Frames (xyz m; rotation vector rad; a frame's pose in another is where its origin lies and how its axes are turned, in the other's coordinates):
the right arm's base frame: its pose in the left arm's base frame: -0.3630 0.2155 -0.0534 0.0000 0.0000 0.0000
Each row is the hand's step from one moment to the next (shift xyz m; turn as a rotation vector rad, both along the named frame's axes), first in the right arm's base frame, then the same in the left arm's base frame.
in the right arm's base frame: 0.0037 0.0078 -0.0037 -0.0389 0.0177 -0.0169
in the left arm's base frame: 0.0037 0.0078 -0.0037 -0.0389 0.0177 -0.0169
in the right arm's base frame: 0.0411 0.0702 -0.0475 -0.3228 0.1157 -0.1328
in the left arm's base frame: 0.0411 0.0702 -0.0475 -0.3228 0.1157 -0.1328
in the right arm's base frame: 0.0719 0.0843 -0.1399 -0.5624 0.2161 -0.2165
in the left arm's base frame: 0.0719 0.0843 -0.1399 -0.5624 0.2161 -0.2165
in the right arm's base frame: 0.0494 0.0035 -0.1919 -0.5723 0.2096 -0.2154
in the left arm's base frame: 0.0494 0.0035 -0.1919 -0.5723 0.2096 -0.2154
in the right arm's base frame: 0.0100 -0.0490 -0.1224 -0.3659 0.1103 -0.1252
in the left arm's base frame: 0.0100 -0.0490 -0.1224 -0.3659 0.1103 -0.1252
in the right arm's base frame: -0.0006 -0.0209 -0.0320 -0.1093 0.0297 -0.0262
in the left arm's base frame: -0.0006 -0.0209 -0.0320 -0.1093 0.0297 -0.0262
